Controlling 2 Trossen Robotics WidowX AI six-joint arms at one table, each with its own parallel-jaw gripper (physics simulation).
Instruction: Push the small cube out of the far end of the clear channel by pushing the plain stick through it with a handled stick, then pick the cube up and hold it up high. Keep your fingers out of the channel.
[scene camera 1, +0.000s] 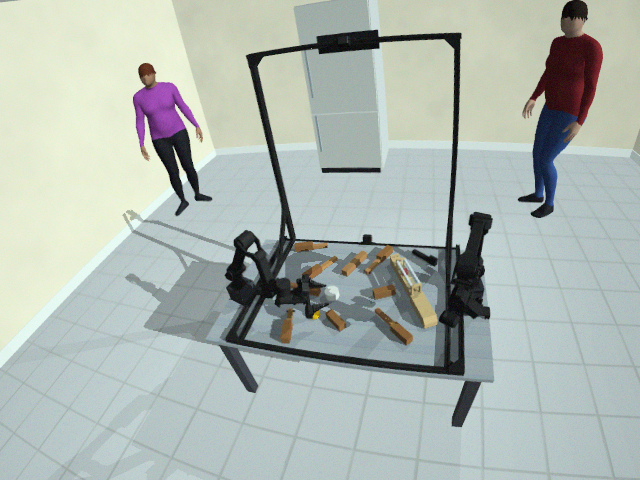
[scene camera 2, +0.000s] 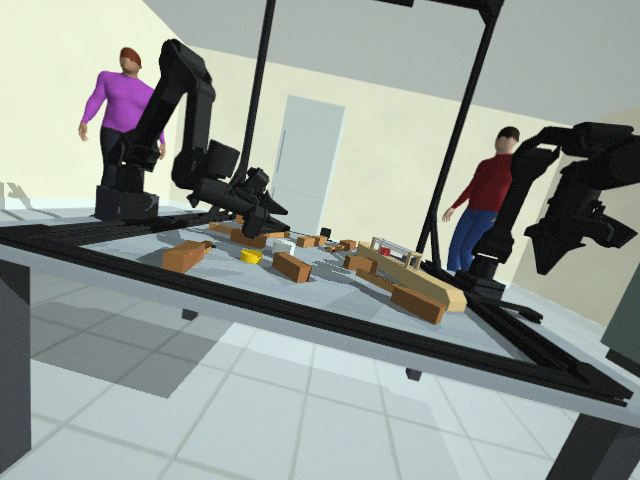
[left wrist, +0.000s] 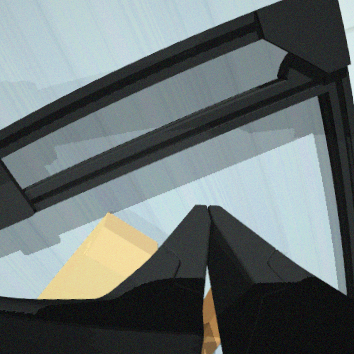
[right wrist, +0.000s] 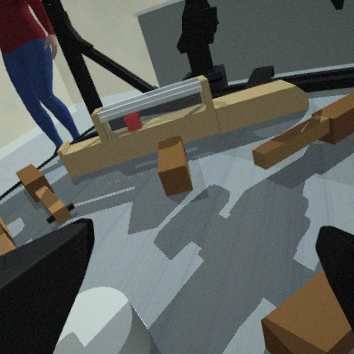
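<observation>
The small red cube (scene camera 1: 406, 270) (scene camera 2: 384, 251) (right wrist: 133, 121) sits inside the clear channel (right wrist: 150, 100) on the long pale wooden base (scene camera 1: 424, 310) (scene camera 2: 439, 290) (left wrist: 110, 250) (right wrist: 260, 105). I cannot make out the plain stick. A brown handled stick (scene camera 1: 398, 330) (scene camera 2: 416, 303) (right wrist: 295, 140) lies on the table near the base's wide end. My left gripper (scene camera 1: 448, 319) (scene camera 2: 541, 269) (left wrist: 205, 216) is shut and empty, raised at the right beside the base's wide end. My right gripper (scene camera 1: 326, 295) (scene camera 2: 287, 220) (right wrist: 207, 234) is open and empty, low above the table's left part, near a white cylinder (scene camera 1: 331, 293) (scene camera 2: 283, 249) (right wrist: 100, 320).
A brown block (scene camera 1: 383, 291) (scene camera 2: 360, 263) (right wrist: 175, 167) lies beside the base. Another block (scene camera 1: 336, 320) (scene camera 2: 291, 267) and a yellow disc (scene camera 1: 315, 314) (scene camera 2: 251, 256) lie near my right gripper. Several more brown sticks lie towards the back and left. A black frame (scene camera 1: 336, 356) borders the table.
</observation>
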